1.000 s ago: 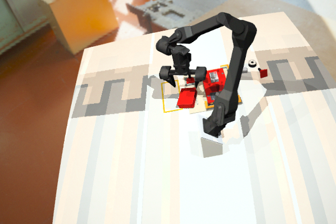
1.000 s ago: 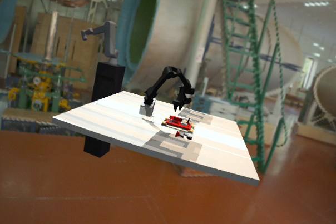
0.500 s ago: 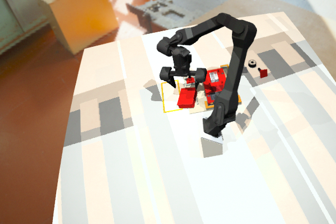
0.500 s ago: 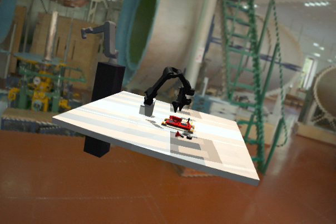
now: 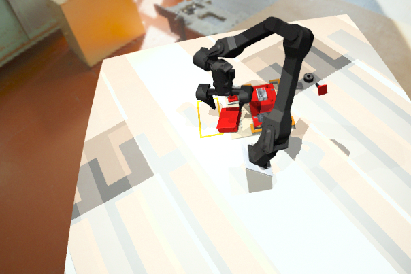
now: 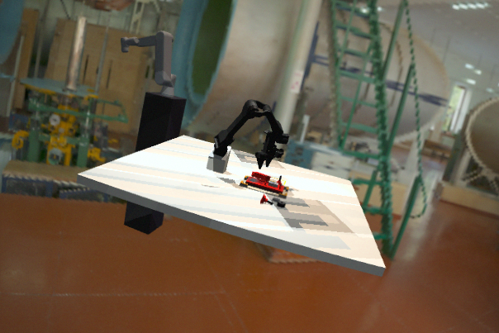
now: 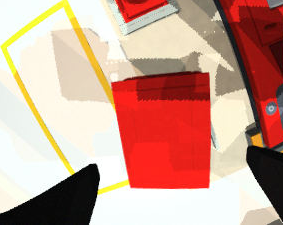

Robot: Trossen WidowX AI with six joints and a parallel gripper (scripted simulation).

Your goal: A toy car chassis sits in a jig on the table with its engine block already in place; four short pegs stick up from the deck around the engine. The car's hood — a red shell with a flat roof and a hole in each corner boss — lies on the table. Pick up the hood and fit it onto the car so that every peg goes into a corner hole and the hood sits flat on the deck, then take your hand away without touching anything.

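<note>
My gripper tip is 5 cm above the red hood. From my gripper tip the other things lie so: black wheel (18 cm ahead, 33 cm to the right, 6 cm below); white bit (14 cm ahead, 28 cm to the right, 6 cm below); grey engine block (9 cm ahead, 12 cm to the right, 4 cm below).
</note>
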